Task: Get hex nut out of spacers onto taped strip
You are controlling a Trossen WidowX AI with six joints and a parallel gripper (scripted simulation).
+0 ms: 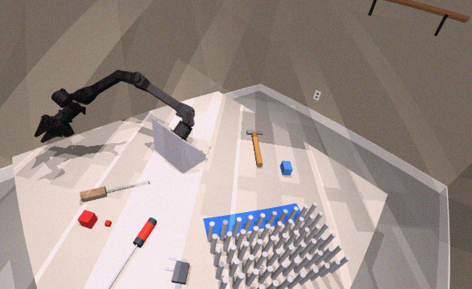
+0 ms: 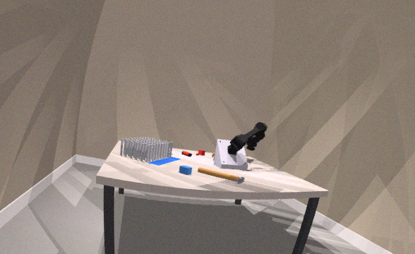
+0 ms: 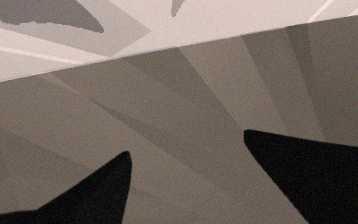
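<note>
Right now the hook tool is 32 cm ahead of my gripper tip, 20 cm to the left of it and 13 cm below it. Round my gripper tip: blue cube (68 cm ahead, 82 cm to the left, 12 cm below); blue taped strip (76 cm ahead, 51 cm to the left, 14 cm below); small red cube (43 cm ahead, 9 cm to the left, 13 cm below).
</note>
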